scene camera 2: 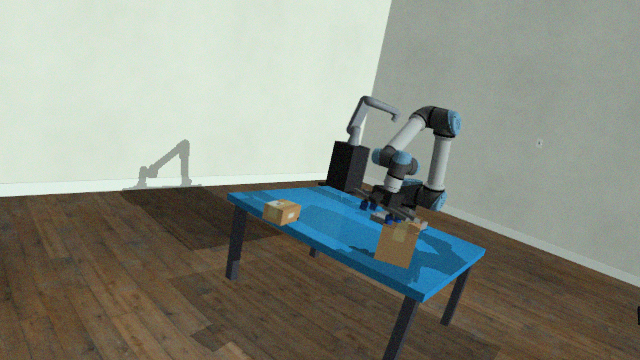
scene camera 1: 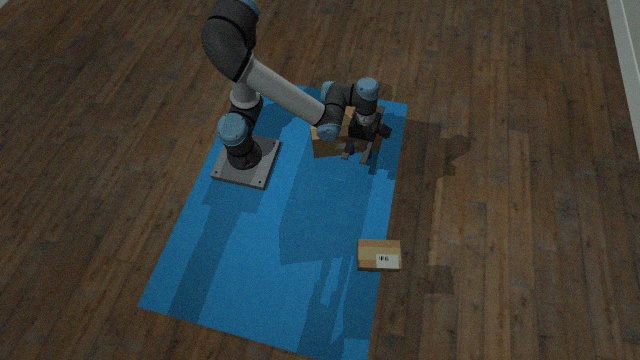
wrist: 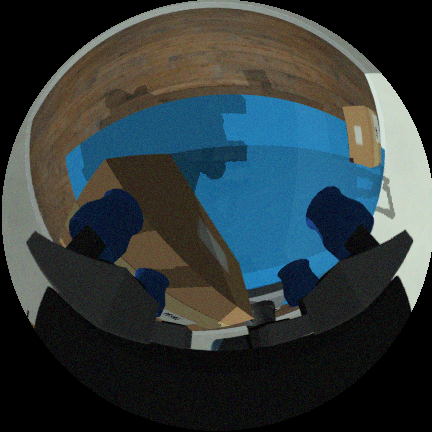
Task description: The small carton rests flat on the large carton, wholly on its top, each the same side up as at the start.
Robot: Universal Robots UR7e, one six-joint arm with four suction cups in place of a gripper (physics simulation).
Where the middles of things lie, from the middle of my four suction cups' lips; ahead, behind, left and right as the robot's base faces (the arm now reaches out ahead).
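From my suction cup: large carton (scene camera 2: 396,244), 9 cm below, 10 cm behind, 7 cm to the left; small carton (scene camera 1: 372,255), 13 cm below, 19 cm ahead, 40 cm to the right.
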